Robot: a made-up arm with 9 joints.
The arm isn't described. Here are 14 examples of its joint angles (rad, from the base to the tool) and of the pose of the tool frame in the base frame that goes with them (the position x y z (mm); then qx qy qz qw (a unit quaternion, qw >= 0)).
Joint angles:
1: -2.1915 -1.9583 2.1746 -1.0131 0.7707 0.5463 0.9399 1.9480 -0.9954
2: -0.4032 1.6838 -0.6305 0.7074 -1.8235 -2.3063 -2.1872 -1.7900 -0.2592
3: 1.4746 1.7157 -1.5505 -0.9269 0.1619 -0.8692 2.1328 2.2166 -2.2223
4: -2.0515 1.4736 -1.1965 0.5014 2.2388 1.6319 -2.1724 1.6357 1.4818
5: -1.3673 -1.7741 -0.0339 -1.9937 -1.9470 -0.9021 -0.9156 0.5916 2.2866
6: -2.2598 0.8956 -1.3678 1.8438 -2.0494 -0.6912 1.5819 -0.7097 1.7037
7: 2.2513 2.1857 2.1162 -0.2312 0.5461 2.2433 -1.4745 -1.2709 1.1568
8: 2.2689 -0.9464 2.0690 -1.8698 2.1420 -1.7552 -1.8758 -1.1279 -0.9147
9: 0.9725 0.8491 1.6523 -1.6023 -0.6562 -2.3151 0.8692 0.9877 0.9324
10: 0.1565 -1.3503 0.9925 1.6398 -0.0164 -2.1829 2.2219 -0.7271 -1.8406
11: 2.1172 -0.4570 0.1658 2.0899 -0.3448 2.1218 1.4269 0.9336 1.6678
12: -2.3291 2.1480 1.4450 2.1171 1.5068 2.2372 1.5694 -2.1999 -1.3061
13: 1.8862 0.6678 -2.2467 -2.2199 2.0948 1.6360 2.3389 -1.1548 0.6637
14: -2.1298 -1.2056 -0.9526 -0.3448 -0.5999 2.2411 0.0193 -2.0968 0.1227
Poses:
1: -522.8 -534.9 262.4 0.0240 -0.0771 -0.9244 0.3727
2: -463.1 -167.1 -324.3 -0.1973 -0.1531 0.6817 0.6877
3: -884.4 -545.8 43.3 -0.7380 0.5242 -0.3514 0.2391
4: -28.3 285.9 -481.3 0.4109 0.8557 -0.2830 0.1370
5: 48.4 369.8 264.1 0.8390 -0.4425 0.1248 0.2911
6: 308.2 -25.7 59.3 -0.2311 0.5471 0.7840 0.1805
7: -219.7 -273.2 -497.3 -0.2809 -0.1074 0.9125 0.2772
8: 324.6 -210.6 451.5 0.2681 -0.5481 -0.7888 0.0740
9: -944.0 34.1 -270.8 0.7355 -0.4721 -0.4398 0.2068
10: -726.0 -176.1 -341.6 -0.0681 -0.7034 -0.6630 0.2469
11: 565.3 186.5 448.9 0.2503 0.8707 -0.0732 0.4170
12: 525.8 20.0 -922.1 -0.3335 0.8270 -0.0105 0.4525
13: -680.8 -584.2 110.3 -0.2583 -0.5111 -0.1562 0.8048
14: 704.8 323.1 -158.4 0.1173 0.8537 0.1402 0.4876
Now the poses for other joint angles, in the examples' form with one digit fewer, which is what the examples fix.
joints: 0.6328 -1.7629 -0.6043 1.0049 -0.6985 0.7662 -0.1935 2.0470 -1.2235
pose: 275 157 -107 -0.972 -0.159 0.170 0.036
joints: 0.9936 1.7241 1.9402 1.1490 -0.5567 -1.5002 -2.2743 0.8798 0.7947
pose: 89 340 -135 0.104 0.294 0.496 0.810
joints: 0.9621 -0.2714 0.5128 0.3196 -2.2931 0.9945 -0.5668 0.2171 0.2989
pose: -98 295 -299 0.414 -0.789 -0.427 0.152
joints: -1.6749 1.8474 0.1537 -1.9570 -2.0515 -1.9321 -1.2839 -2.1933 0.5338
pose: 153 -83 -482 -0.543 0.565 -0.621 0.017
